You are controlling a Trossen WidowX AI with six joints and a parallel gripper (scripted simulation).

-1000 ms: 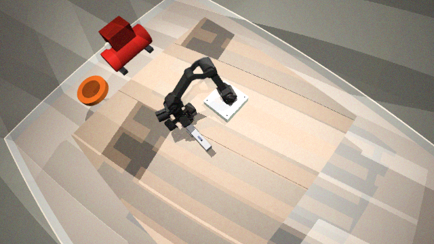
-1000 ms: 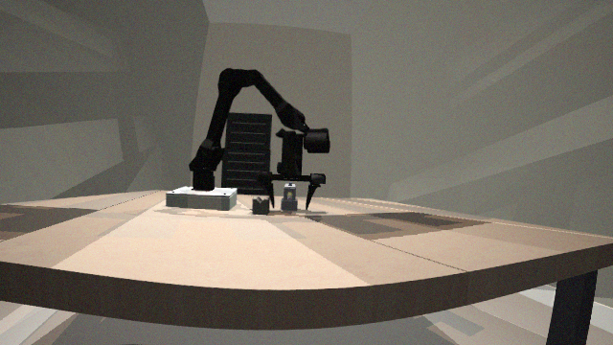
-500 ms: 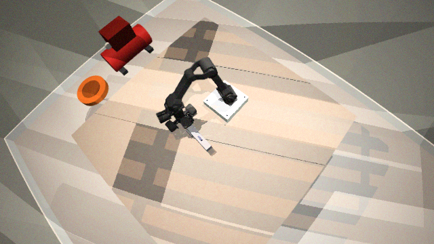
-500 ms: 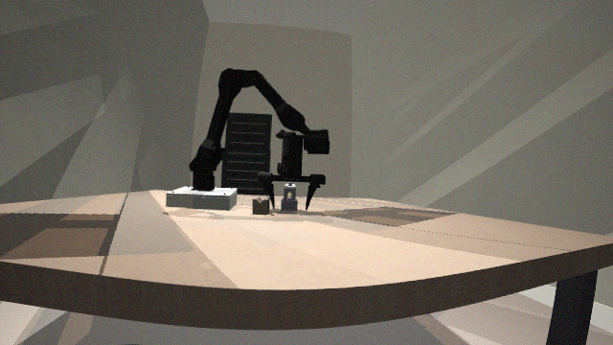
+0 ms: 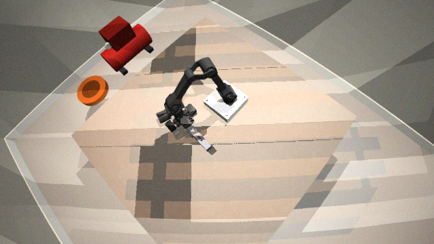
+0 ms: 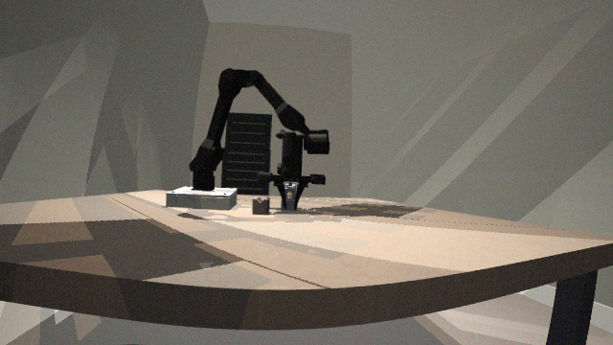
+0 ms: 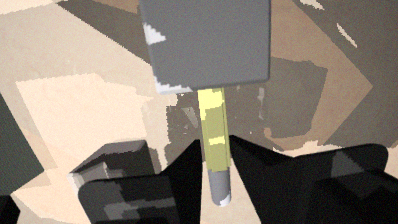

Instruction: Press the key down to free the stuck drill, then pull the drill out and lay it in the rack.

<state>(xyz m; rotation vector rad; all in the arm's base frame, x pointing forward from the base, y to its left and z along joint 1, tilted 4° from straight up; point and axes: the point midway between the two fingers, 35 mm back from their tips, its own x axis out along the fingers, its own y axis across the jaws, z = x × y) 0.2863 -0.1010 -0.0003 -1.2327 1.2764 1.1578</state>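
My gripper tip is 40 mm to the right of the drill and 40 mm below it. Also, from my gripper tip: key (160 mm to the left, 40 mm above); rack (80 mm behind, 30 mm to the right, 10 mm above).
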